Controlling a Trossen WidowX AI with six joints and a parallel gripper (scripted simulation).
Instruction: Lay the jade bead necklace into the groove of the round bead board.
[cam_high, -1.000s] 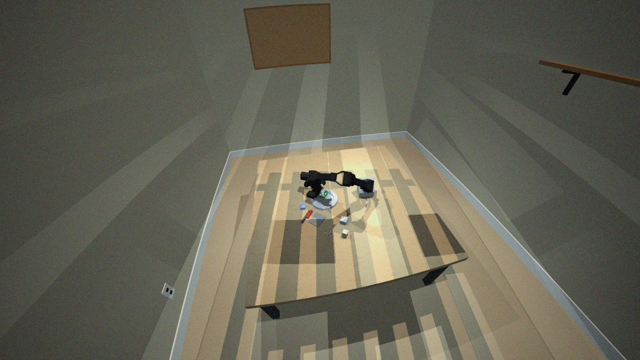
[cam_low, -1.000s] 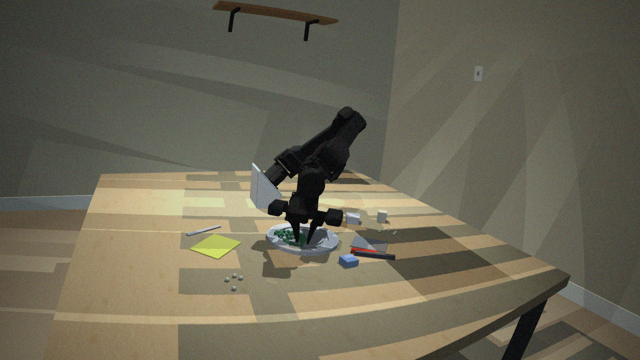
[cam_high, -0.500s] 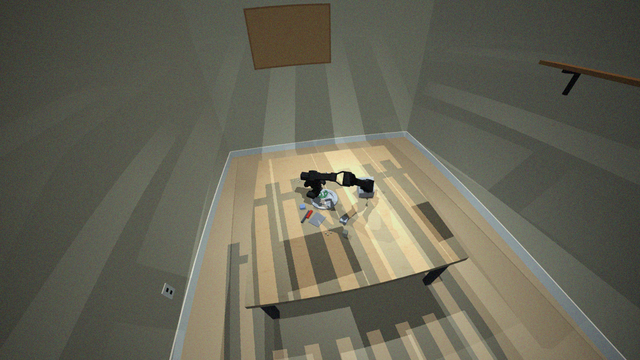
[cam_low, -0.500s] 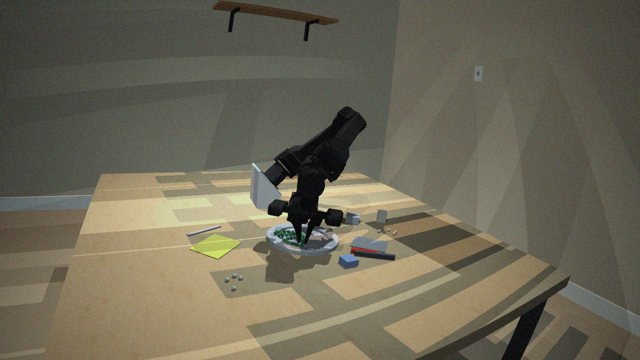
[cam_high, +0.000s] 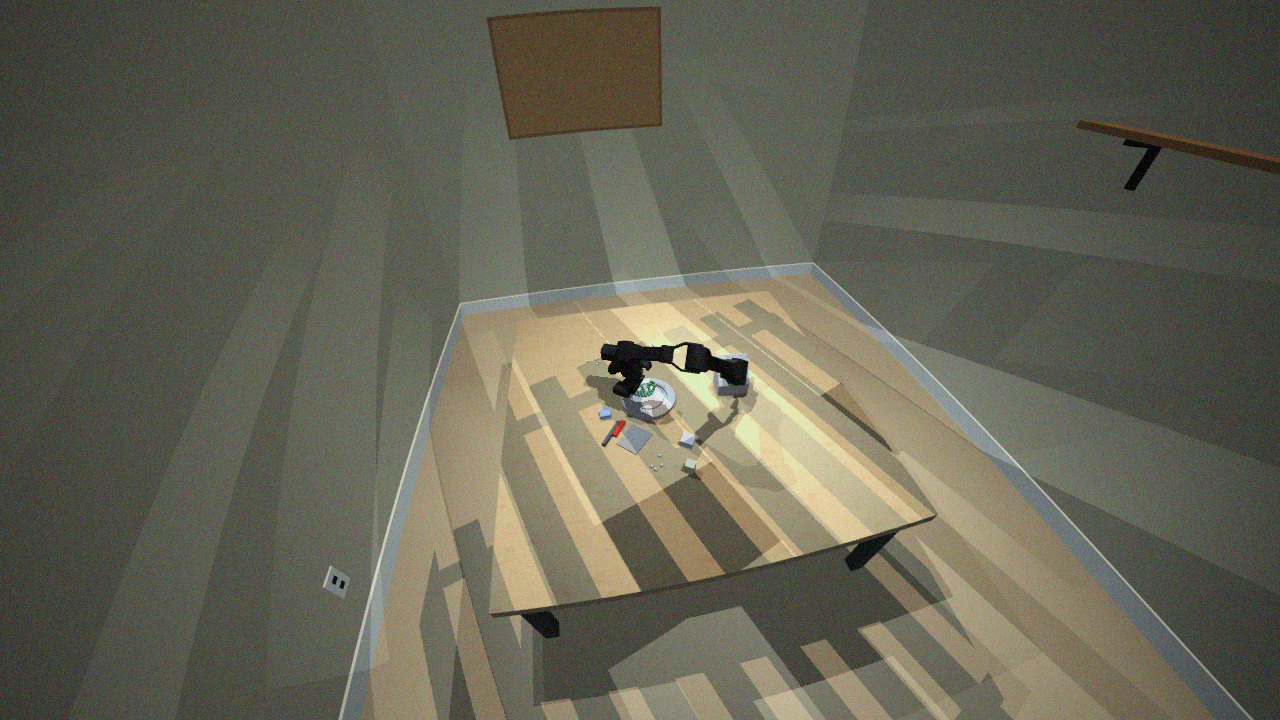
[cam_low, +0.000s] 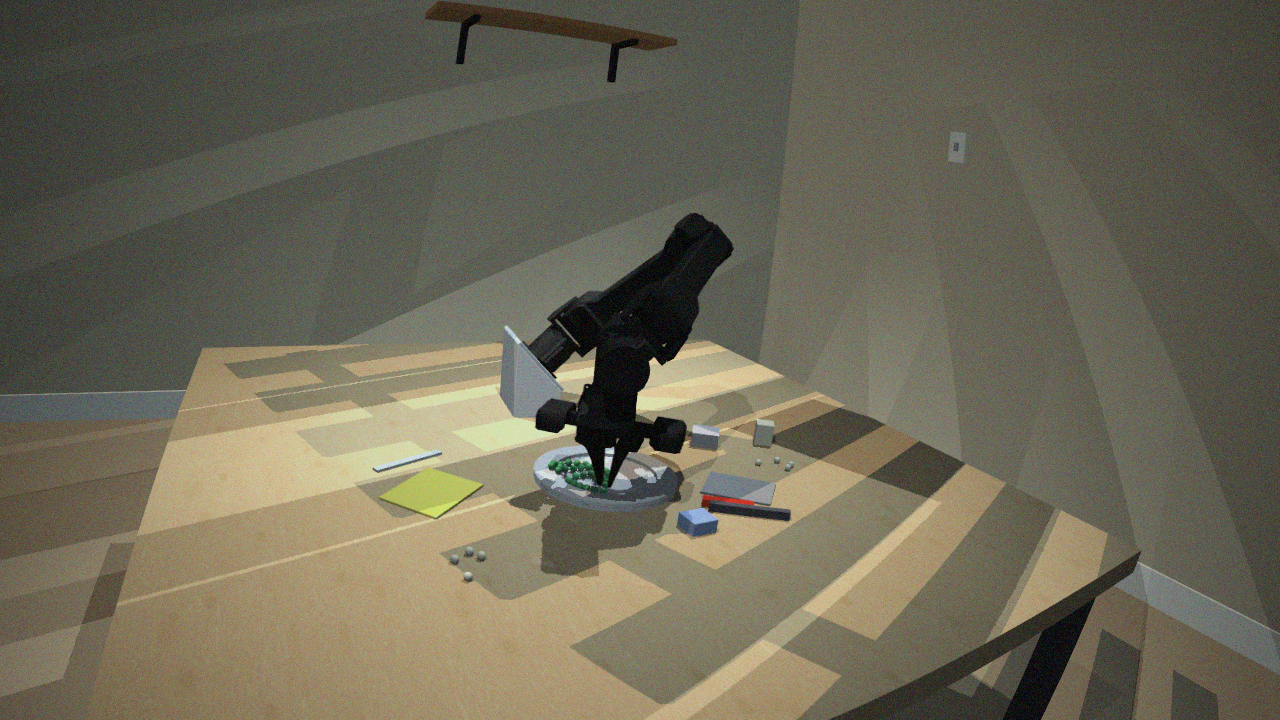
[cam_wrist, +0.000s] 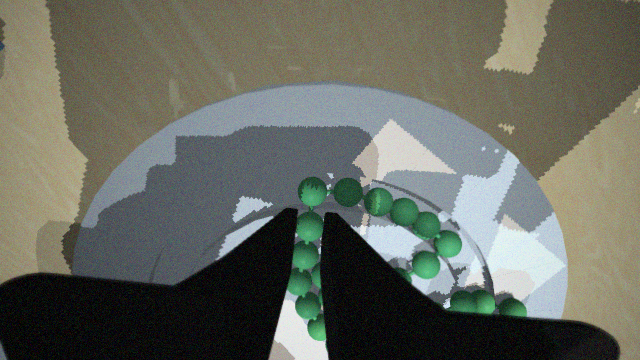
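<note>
The round grey bead board lies 5 cm behind my gripper tip, 3 cm to the left of it and 1 cm below it. Also, from my gripper tip: grey plate: 5 cm ahead, 20 cm to the left, 1 cm below; then blue block: 12 cm ahead, 6 cm to the left, 1 cm below; then red and black pen: 11 cm ahead, 15 cm to the left, 1 cm below.
</note>
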